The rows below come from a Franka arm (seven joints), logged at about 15 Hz.
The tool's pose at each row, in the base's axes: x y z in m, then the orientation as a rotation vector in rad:
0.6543 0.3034 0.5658 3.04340 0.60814 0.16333
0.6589 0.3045 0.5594 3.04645 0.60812 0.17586
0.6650 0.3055 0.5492 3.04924 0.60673 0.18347
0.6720 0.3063 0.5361 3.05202 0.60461 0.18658
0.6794 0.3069 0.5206 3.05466 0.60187 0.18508
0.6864 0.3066 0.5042 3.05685 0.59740 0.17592
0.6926 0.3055 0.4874 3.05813 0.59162 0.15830
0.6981 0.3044 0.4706 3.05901 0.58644 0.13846
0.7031 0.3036 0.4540 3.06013 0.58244 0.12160
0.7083 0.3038 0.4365 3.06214 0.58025 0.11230
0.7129 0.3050 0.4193 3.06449 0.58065 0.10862
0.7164 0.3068 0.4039 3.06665 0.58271 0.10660
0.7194 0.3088 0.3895 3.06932 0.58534 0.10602
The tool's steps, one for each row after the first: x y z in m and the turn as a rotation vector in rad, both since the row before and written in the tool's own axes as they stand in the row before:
0.0040 0.0004 0.0069 0.00201 0.00849 0.00072
0.0049 0.0009 0.0108 0.00183 0.00523 0.00146
0.0053 0.0013 0.0138 0.00198 0.00231 0.00185
0.0053 0.0015 0.0163 0.00201 -0.00069 0.00215
0.0045 0.0022 0.0171 0.00171 -0.00572 0.00306
0.0035 0.0026 0.0174 0.00119 -0.01131 0.00362
0.0031 0.0024 0.0173 0.00122 -0.01274 0.00317
0.0030 0.0019 0.0170 0.00158 -0.01074 0.00251
0.0036 0.0010 0.0179 0.00226 -0.00570 0.00159
0.0036 -0.0001 0.0175 0.00266 -0.00195 0.00008
0.0029 -0.0009 0.0156 0.00268 -0.00085 -0.00097
0.0026 -0.0012 0.0146 0.00316 0.00017 -0.00123

